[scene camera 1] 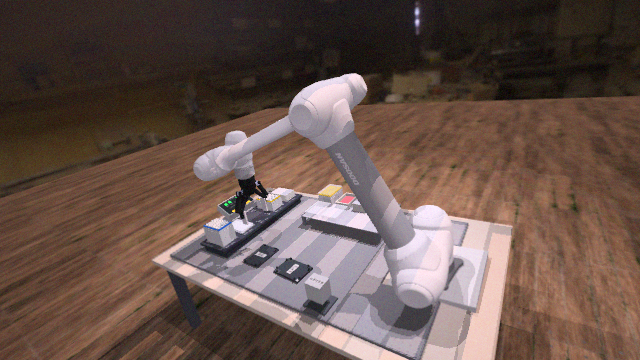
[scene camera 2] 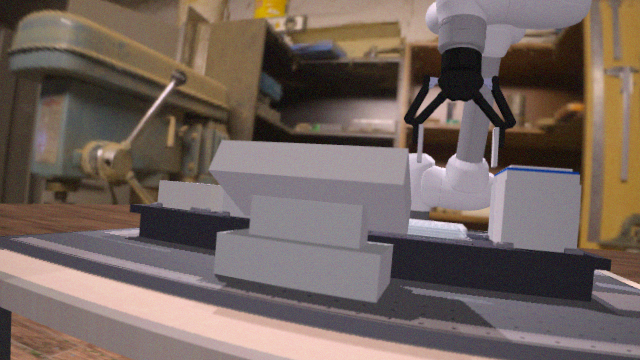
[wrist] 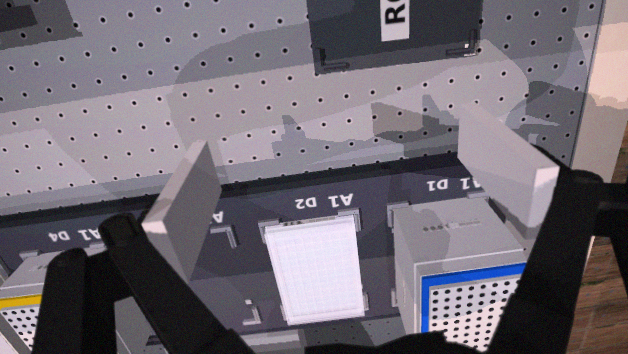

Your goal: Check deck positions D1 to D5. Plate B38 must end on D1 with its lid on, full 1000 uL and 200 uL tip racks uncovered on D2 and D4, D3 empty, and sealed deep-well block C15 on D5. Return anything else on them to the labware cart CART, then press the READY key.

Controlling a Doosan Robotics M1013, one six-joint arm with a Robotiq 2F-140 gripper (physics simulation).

Observation:
The gripper (scene camera 2: 456,164) is open, with nothing in its grasp. Also in view: a dark rack (scene camera 2: 537,208). Further things: an READY box (scene camera 1: 318,290) and an RG plate (wrist: 340,43).
The dark rack also shows in the wrist view (wrist: 456,263). The gripper shows as well in scene camera 1 (scene camera 1: 256,217) and in the wrist view (wrist: 335,149).

